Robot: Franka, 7 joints.
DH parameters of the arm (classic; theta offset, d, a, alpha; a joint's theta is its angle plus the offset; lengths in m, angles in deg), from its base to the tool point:
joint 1: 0 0.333 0 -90
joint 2: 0 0 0 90
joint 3: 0 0.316 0.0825 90
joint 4: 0 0 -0.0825 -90
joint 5: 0 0.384 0 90
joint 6: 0 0 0.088 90
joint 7: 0 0.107 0 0
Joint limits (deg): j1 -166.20..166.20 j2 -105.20..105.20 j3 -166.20..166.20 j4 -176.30..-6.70 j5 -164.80..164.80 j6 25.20..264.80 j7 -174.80..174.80
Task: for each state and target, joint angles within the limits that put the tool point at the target. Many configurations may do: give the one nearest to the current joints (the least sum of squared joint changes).
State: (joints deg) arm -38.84 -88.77 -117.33 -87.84 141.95 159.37 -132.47
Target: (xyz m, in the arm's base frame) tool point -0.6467 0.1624 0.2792
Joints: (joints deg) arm -71.30 -68.32 -104.33 -93.18 144.48 169.57 -132.47
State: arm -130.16 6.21 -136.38 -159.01 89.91 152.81 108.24
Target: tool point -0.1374 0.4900 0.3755
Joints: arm -122.91 5.90 -129.04 -134.86 88.62 150.22 108.24
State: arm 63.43 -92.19 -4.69 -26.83 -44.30 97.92 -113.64
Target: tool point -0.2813 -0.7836 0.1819
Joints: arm 68.69 -105.20 -9.28 -7.12 -47.30 134.54 -113.64
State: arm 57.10 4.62 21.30 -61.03 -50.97 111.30 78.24
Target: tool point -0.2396 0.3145 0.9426
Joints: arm 74.74 -22.34 41.23 -73.91 -45.89 101.13 78.24
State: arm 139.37 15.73 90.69 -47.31 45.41 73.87 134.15
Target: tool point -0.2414 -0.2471 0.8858
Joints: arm 136.69 19.23 102.98 -52.13 43.68 40.37 134.15
